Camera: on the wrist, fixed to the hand. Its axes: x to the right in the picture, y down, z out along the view.
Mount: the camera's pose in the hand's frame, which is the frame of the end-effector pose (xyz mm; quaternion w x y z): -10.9 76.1 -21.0 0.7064 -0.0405 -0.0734 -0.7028
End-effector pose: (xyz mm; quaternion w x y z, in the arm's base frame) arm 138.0 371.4 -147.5 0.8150 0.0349 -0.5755 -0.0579
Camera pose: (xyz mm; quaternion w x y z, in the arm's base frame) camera 158.3 448.1 -155.3 0.4942 0.3919 -0.4395 -0.6396
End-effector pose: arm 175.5 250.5 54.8 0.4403 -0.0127 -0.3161 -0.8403
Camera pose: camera 244.5 215.7 74.3 0.3033 -0.1337 0.2305 0.9149
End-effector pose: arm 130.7 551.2 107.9 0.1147 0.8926 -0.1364 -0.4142
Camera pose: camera 128.8 485.6 153.0 0.1839 -0.6913 -0.5393 0.4442
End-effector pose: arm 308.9 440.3 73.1 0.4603 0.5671 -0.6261 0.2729
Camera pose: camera 240.6 479.3 86.1 0.4940 0.8420 -0.0886 -0.1977
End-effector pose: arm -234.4 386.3 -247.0 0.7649 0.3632 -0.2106 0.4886
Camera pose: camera -308.3 415.5 -241.4 0.8830 0.4095 0.0306 -0.2276
